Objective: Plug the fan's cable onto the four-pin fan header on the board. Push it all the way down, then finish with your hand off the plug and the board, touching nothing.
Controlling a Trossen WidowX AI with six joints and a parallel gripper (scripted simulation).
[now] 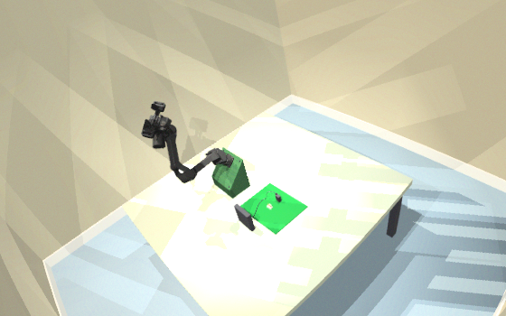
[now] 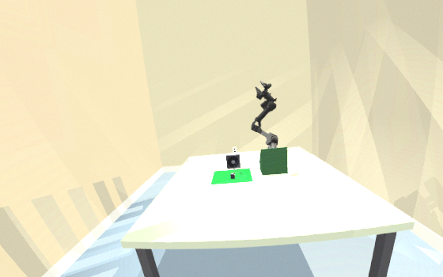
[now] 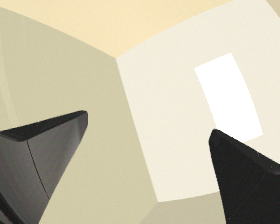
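The dark fan plug lies 690 mm below my gripper tip, 400 mm to the left of it and 280 mm ahead of it. From my gripper tip the other things lie so: white four-pin header 710 mm below, 330 mm to the left, 280 mm ahead; then green circuit board 730 mm below, 350 mm to the left, 290 mm ahead; then dark fan 650 mm below, 280 mm ahead, 180 mm to the left.
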